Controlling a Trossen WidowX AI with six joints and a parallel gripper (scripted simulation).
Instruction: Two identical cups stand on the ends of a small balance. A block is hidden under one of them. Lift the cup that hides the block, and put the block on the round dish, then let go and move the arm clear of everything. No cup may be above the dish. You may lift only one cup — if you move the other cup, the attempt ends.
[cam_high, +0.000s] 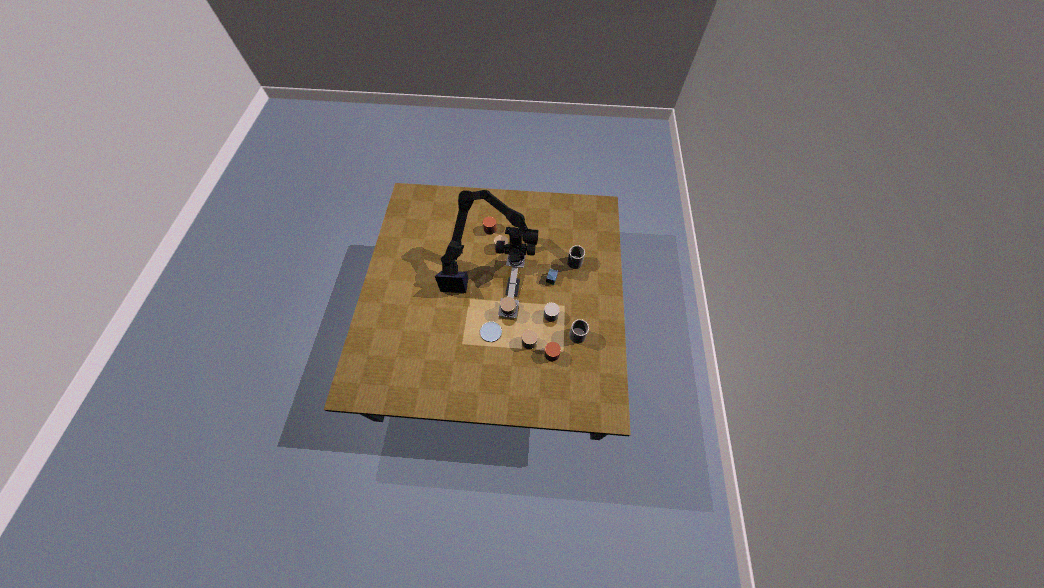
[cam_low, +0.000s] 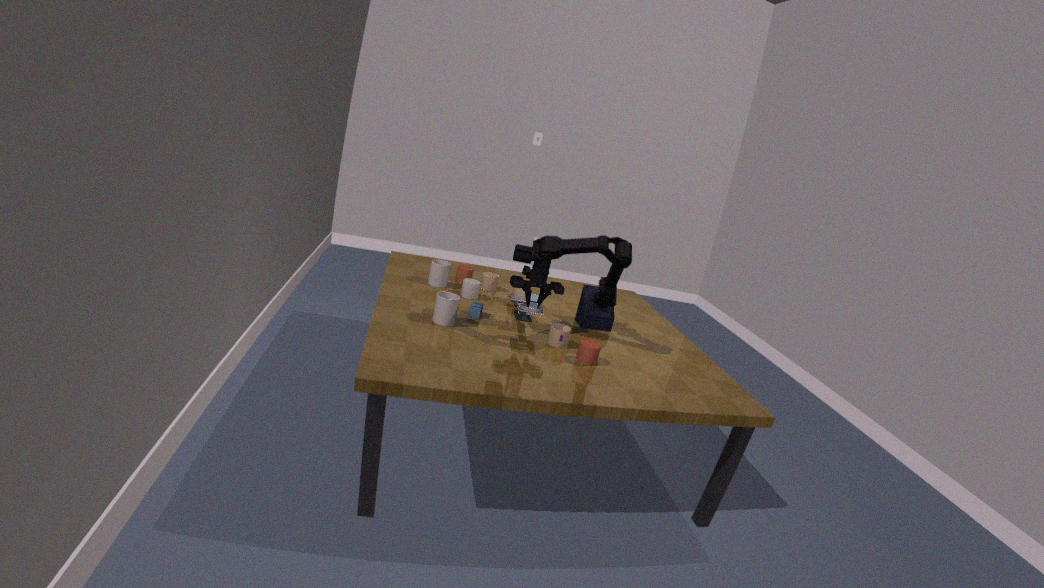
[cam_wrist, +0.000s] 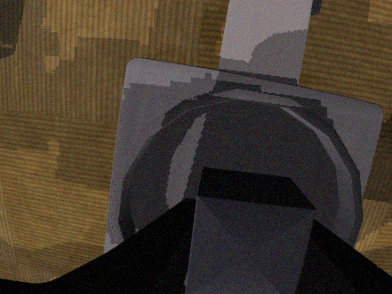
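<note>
The round pale-blue dish lies 380 mm to the right of my gripper tip, 80 mm below it and 50 mm behind it. From my gripper tip the other things lie so: grey block: 10 mm above; tan cup: 120 mm to the left, 100 mm behind, 40 mm below; small balance: 120 mm to the right, 40 mm below, 10 mm ahead.
</note>
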